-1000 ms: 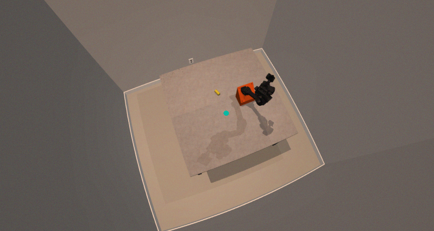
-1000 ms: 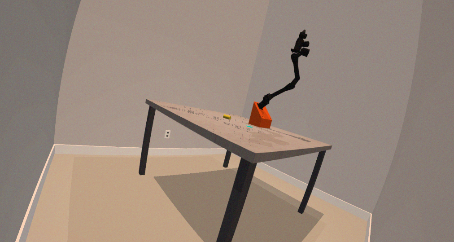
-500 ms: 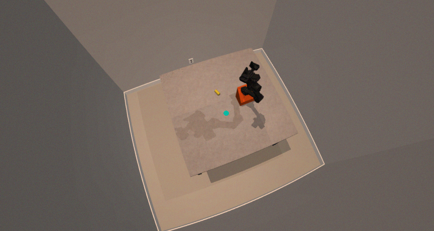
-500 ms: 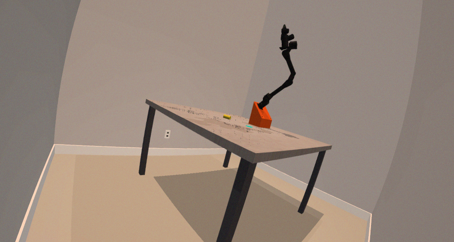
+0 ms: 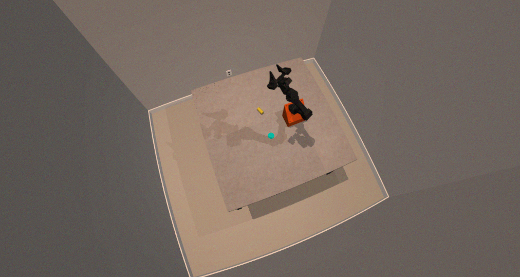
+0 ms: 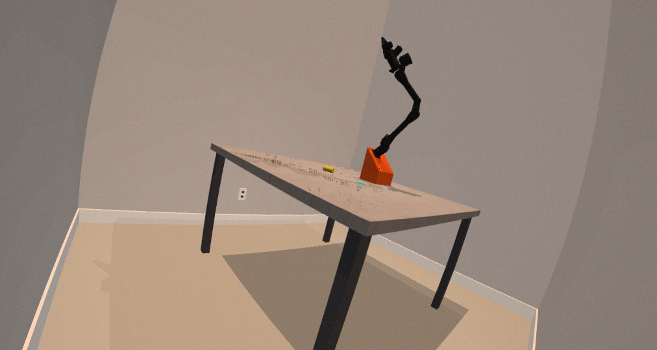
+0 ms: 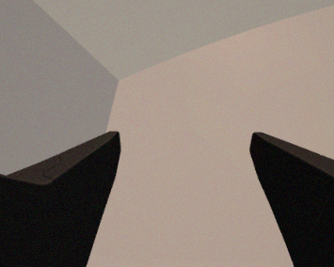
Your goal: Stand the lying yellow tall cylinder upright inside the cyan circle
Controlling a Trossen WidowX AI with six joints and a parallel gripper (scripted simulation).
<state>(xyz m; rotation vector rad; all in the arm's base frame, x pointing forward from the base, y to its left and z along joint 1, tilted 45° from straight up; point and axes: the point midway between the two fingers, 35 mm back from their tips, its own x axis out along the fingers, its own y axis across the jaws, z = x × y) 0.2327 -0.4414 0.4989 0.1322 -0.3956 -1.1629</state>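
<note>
My gripper tip is 86 cm above the yellow tall cylinder, 17 cm to the left of it and 1 cm short of it. Round my gripper tip: cyan circle (88 cm below, 10 cm to the left, 1 cm ahead).
</note>
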